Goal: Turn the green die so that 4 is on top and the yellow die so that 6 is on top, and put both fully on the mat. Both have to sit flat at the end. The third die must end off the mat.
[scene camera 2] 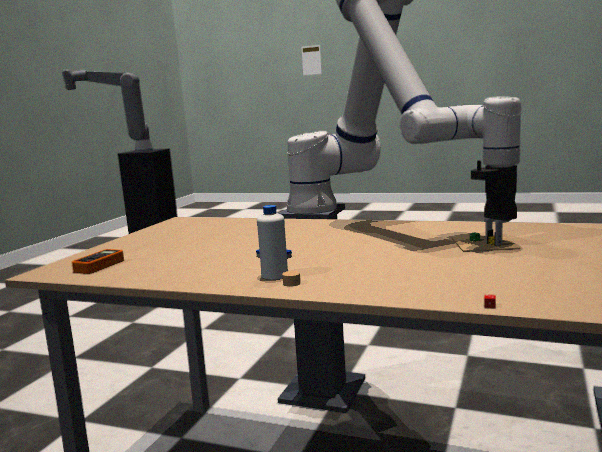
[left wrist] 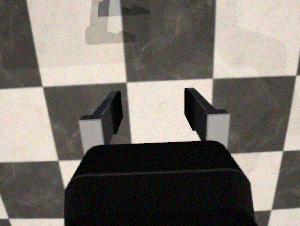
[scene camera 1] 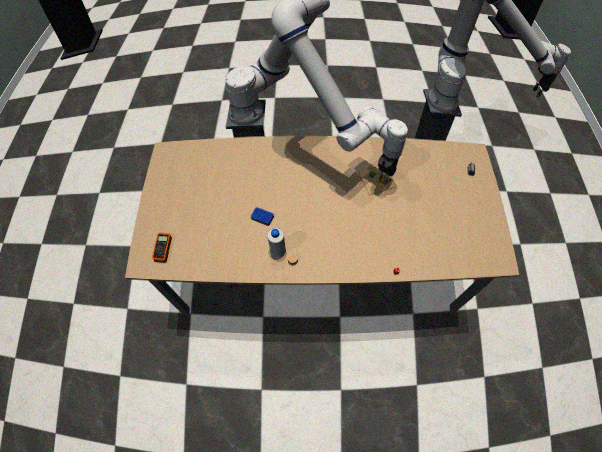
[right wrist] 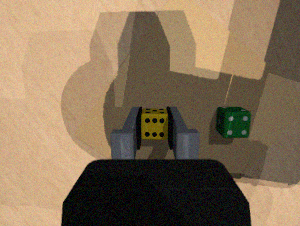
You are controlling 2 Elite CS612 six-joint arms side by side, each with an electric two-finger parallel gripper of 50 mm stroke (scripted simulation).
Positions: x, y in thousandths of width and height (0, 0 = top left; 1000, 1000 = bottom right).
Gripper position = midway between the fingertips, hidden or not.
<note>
In view: the left gripper (left wrist: 508, 454), the right gripper (scene camera 2: 820, 539) and a yellow die (right wrist: 515, 542).
The right gripper also shows in the right wrist view (right wrist: 515, 529). The left wrist view does not show the yellow die: it is out of frame.
</note>
